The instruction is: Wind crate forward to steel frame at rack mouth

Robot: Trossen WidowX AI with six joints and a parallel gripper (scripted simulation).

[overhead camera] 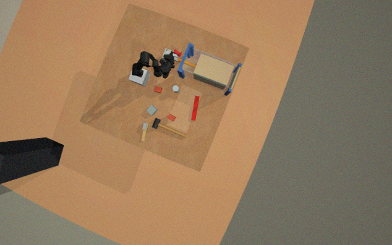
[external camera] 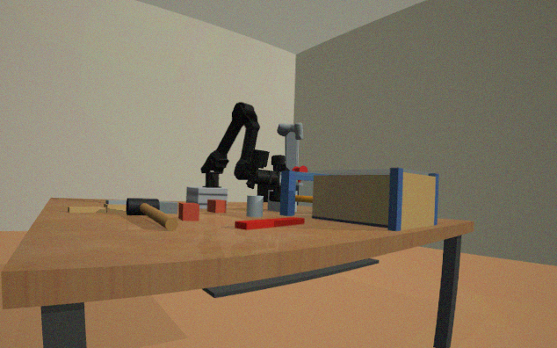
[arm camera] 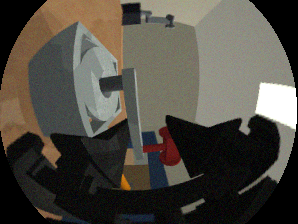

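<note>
Right now my gripper tip is 10 mm short of the winch handle, 10 mm to the left of it and 10 mm above it. Also, from my gripper tip: red knob (50 mm ahead, 20 mm above); then clear-panelled cubby (350 mm ahead, 20 mm to the right, 20 mm below); then grey hand winch (60 mm behind, 10 mm to the right, 100 mm below).
</note>
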